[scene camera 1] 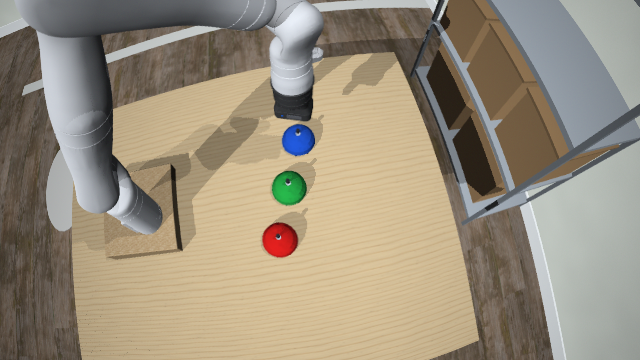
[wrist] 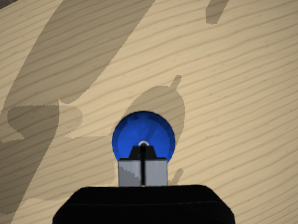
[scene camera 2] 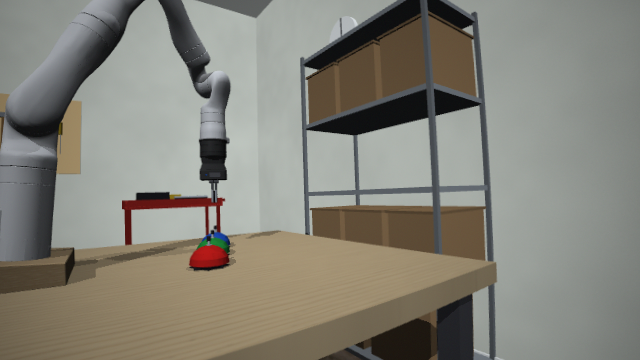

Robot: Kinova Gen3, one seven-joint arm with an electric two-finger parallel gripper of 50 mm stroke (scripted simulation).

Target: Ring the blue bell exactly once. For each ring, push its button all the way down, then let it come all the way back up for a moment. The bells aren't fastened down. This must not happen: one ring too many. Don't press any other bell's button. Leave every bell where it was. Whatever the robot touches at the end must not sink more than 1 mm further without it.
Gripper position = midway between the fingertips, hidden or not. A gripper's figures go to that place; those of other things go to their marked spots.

Scene:
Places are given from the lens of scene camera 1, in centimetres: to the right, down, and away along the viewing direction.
my gripper (scene camera 1: 296, 116): -5, -14, 78
blue bell (scene camera 1: 296, 144): -6, -9, 86
red bell (scene camera 1: 286, 242): -8, 14, 78
green bell (scene camera 1: 289, 188): -7, 2, 82

